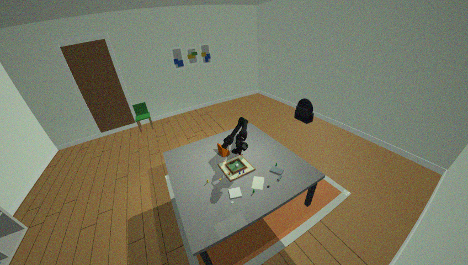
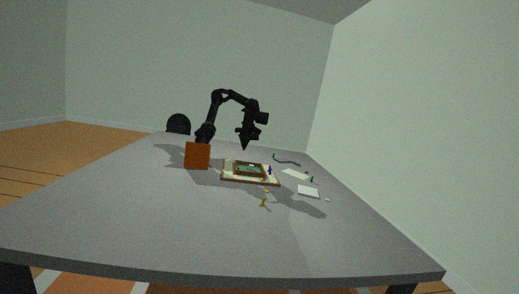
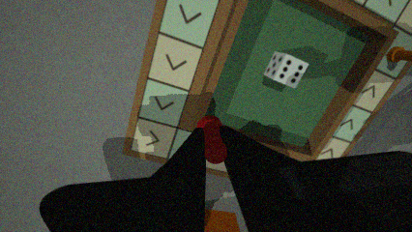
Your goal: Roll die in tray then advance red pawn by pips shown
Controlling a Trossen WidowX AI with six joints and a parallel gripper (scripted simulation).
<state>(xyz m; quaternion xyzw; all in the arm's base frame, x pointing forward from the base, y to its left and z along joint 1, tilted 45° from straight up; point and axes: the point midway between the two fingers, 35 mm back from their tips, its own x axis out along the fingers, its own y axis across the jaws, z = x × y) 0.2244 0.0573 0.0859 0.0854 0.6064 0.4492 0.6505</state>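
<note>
Now: the white die 6 cm ahead of my gripper tip, 6 cm to the right of it and 8 cm below it. The rest, counted from my gripper tip: green tray: 5 cm ahead, 7 cm to the right, 10 cm below; then red pawn: 1 cm above; then purple pawn: 16 cm ahead, 4 cm to the right, 8 cm below.
</note>
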